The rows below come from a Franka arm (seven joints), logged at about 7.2 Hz.
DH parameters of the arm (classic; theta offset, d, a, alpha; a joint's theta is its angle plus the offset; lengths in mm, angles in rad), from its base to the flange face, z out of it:
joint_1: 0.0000 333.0 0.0 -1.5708
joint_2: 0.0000 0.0 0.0 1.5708
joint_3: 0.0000 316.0 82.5 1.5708
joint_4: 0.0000 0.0 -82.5 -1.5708
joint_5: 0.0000 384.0 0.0 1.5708
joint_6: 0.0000 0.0 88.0 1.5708
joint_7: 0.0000 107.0 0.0 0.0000
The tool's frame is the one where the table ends.
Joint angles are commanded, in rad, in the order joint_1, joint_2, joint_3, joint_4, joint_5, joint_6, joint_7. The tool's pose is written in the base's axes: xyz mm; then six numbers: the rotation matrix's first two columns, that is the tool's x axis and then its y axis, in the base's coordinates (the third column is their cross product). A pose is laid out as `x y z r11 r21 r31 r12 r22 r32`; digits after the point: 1 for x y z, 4 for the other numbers.
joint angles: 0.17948, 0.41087, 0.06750, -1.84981, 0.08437, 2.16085, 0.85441
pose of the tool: 608.3 154.3 294.5 0.7807 -0.6100 -0.1360 -0.6139 -0.7892 0.0163
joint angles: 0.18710, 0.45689, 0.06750, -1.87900, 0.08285, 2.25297, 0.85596
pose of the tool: 606.3 157.9 260.6 0.7826 -0.6103 -0.1232 -0.6144 -0.7890 0.0056
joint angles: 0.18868, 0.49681, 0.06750, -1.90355, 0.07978, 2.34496, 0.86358
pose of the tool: 605.1 157.8 232.9 0.7788 -0.6188 -0.1028 -0.6230 -0.7821 -0.0120
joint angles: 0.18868, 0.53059, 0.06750, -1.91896, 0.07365, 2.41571, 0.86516
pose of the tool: 604.0 156.9 211.6 0.7794 -0.6207 -0.0850 -0.6244 -0.7807 -0.0252
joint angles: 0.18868, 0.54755, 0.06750, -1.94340, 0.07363, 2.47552, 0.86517
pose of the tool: 599.8 155.5 196.6 0.7784 -0.6236 -0.0721 -0.6269 -0.7781 -0.0381
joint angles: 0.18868, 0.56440, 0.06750, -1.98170, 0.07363, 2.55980, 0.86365
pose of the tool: 592.5 153.2 179.1 0.7778 -0.6263 -0.0515 -0.6284 -0.7756 -0.0587
